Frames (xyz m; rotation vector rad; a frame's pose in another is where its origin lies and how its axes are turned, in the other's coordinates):
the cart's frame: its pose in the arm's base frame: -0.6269 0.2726 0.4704 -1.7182 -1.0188 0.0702
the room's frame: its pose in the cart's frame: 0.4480 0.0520 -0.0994 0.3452 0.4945 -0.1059
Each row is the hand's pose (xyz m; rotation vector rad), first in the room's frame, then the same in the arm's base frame.
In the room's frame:
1: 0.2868 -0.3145 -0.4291 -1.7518 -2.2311 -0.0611
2: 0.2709 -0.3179 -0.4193 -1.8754 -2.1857 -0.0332
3: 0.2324 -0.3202 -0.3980 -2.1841 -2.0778 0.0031
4: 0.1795 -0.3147 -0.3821 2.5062 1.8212 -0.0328
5: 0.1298 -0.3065 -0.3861 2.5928 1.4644 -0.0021
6: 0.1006 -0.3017 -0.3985 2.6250 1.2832 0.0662
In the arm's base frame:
1: -0.0533 0.0525 1.0218 1.4996 1.3994 -0.5649
2: -0.0709 0.0573 1.0166 1.5162 1.2997 -0.5199
3: -0.1096 0.0684 0.9988 1.5069 1.0641 -0.3981
4: -0.1538 0.0739 0.9657 1.4736 0.7695 -0.2296
5: -0.1873 0.0624 0.9297 1.4360 0.5521 -0.0565
6: -0.2036 0.0462 0.9073 1.4024 0.4653 0.0613

